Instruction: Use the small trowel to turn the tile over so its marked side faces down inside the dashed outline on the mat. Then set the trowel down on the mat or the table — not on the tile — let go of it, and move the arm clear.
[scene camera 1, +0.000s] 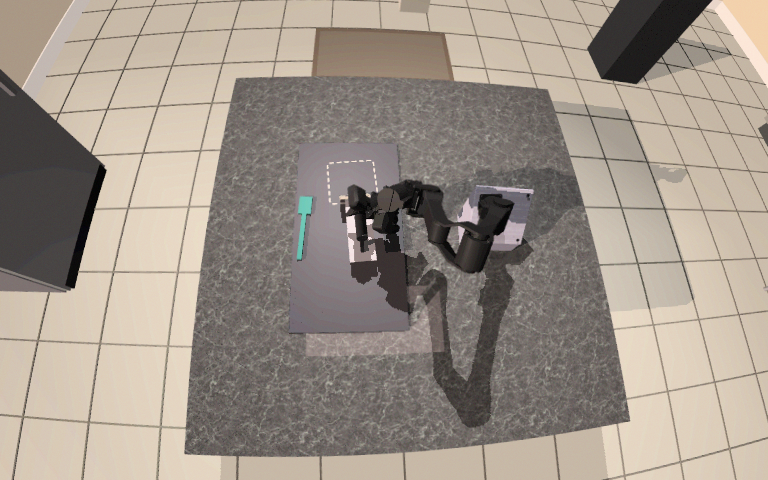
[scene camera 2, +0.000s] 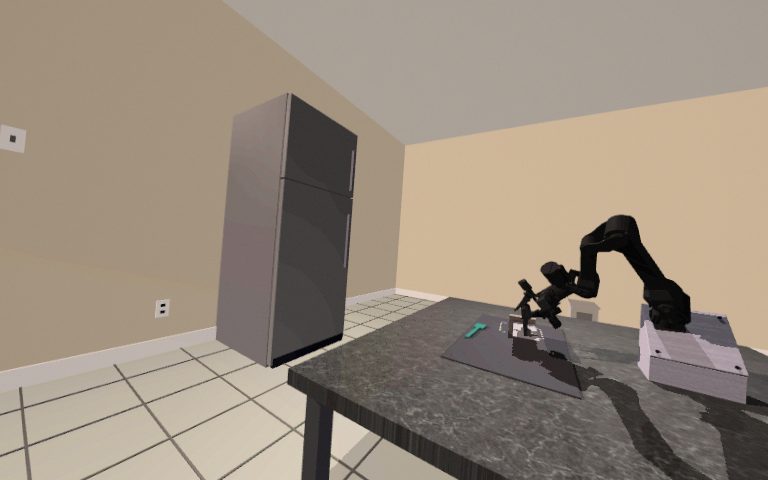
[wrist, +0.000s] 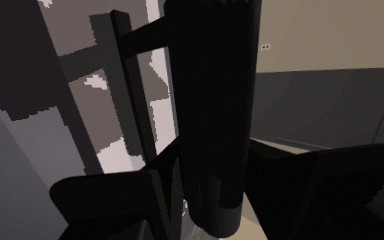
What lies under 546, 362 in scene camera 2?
A grey mat.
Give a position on a grey mat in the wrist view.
51, 142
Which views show the gripper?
Scene camera 1, scene camera 2 and the wrist view: all of them.
